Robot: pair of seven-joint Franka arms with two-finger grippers.
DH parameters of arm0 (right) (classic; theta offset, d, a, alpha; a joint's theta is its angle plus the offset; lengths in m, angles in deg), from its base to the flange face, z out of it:
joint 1: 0 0.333 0 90
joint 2: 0 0 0 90
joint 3: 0 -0.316 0.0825 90
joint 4: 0 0 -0.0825 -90
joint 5: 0 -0.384 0 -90
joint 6: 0 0 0.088 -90
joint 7: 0 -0.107 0 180
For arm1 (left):
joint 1: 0 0.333 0 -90
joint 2: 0 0 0 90
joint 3: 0 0.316 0.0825 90
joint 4: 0 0 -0.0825 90
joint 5: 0 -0.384 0 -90
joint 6: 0 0 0.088 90
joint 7: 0 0.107 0 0
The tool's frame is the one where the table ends.
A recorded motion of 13 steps. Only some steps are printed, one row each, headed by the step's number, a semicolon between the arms.
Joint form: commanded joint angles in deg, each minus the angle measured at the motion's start. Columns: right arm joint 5, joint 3, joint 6, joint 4, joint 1, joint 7, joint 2; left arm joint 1, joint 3, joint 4, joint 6, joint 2, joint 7, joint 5.
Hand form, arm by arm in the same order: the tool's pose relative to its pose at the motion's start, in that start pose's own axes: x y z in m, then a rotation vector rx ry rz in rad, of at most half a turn. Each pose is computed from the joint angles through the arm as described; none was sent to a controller.
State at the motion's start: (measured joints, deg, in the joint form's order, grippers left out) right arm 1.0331 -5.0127 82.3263 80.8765 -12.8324 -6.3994 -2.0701; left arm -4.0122 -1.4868 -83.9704 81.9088 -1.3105 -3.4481 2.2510
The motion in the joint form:
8: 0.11 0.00 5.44 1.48 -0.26 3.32 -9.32; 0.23 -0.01 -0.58 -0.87 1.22 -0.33 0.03
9: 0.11 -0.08 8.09 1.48 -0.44 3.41 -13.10; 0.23 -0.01 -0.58 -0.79 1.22 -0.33 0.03
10: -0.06 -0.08 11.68 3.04 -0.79 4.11 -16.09; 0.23 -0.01 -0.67 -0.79 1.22 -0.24 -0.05
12: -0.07 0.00 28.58 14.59 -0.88 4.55 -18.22; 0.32 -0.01 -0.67 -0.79 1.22 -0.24 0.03
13: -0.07 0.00 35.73 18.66 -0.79 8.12 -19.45; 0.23 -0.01 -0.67 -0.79 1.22 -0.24 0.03
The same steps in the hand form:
8: 0.0577 -0.0012 0.0979 0.0045 -0.0937 -0.0559; 0.0059 -0.0025 0.0171 0.0015 -0.0464 -0.0107
9: 0.0778 -0.0015 0.1349 0.0092 -0.1136 -0.0562; 0.0061 -0.0025 0.0170 0.0015 -0.0450 -0.0107
10: 0.0923 0.0005 0.1759 0.0167 -0.1306 -0.0626; 0.0061 -0.0027 0.0177 0.0029 -0.0465 -0.0094
12: 0.0987 -0.0020 0.2712 0.0251 -0.0746 -0.0696; 0.0062 -0.0033 0.0177 0.0014 -0.0465 -0.0108
13: 0.0981 -0.0044 0.3075 0.0310 -0.0415 -0.1338; 0.0061 -0.0025 0.0177 0.0015 -0.0466 -0.0092

